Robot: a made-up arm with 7 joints.
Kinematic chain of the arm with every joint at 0, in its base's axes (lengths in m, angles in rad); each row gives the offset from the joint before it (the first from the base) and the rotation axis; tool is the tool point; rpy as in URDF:
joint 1: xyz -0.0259 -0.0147 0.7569 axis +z
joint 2: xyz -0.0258 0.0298 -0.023 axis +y
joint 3: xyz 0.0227 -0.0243 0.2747 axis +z
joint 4: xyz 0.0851 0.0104 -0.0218 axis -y
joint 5: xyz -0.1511 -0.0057 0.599 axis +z
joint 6: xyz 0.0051 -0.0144 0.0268 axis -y
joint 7: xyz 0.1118 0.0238 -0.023 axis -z
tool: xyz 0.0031 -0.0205 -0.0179 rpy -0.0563 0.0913 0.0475
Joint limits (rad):
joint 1: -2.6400..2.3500
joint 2: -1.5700..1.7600
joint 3: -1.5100..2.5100
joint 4: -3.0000..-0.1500
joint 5: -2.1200..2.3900
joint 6: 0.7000..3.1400
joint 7: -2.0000..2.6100
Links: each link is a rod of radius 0.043 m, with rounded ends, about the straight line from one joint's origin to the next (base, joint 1, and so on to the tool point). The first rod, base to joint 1, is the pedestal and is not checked.
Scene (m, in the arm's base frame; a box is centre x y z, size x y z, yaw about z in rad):
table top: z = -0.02
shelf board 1: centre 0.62 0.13 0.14 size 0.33 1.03 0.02 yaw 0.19
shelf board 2: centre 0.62 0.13 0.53 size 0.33 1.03 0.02 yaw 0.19
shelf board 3: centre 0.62 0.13 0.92 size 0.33 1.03 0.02 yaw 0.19
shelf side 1: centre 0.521 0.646 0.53 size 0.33 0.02 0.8 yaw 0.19
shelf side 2: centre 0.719 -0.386 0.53 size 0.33 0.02 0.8 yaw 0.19
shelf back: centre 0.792 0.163 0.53 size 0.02 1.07 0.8 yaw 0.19
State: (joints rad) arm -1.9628 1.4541 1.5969 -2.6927 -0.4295 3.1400 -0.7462
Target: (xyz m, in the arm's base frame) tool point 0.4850 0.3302 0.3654
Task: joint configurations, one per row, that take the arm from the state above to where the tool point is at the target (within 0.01 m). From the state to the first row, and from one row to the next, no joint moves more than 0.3 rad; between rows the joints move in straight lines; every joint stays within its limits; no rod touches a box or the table.
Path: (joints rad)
1: -1.7464 1.4178 1.5600 -2.7951 -0.6007 3.1400 -0.7681
2: -1.5301 1.3816 1.5230 -2.8976 -0.7720 3.1400 -0.7900
3: -1.3137 1.3453 1.4861 -3.0000 -0.9432 3.1400 -0.8119
4: -1.3498 1.2532 1.2425 -3.0000 -1.0381 3.1400 -0.8011
5: -1.3859 1.1611 0.9988 -3.0000 -1.1329 3.1400 -0.7904
6: -1.4220 1.0689 0.7552 -3.0000 -1.2278 3.1400 -0.7797
7: -1.4155 1.2015 0.8051 -2.9027 -0.9977 3.0863 -0.7704
8: -1.4089 1.3341 0.8550 -2.8054 -0.7677 3.0326 -0.7611
9: -1.4024 1.4667 0.9048 -2.7081 -0.5377 2.9789 -0.7517
10: -1.3958 1.5992 0.9547 -2.6108 -0.3077 2.9253 -0.7424

